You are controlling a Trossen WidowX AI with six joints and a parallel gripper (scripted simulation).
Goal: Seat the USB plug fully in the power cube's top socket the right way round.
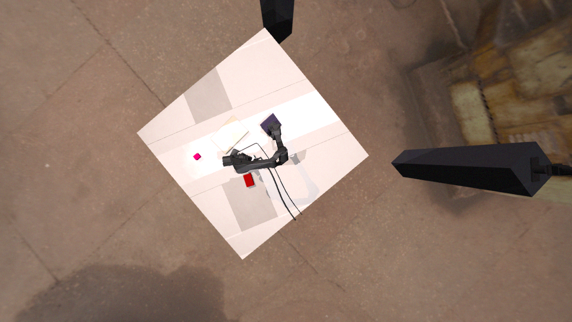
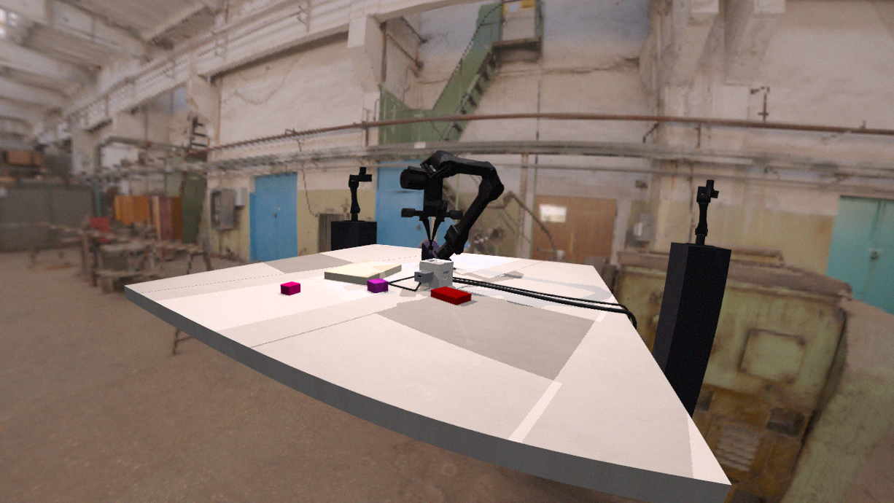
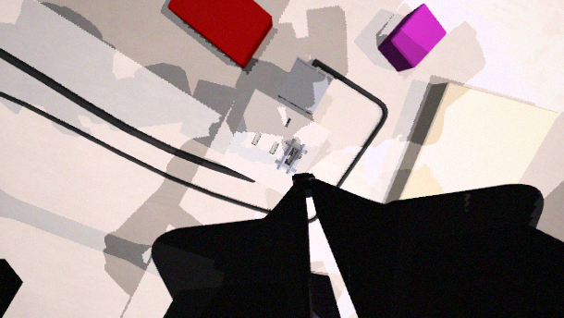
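My gripper tip is 2 cm above the dark USB plug. The rest, counted from my gripper tip: purple block 15 cm ahead, 10 cm to the right, 12 cm below; then USB socket 1 cm to the left, 7 cm below; then red block 12 cm ahead, 11 cm to the left, 13 cm below.
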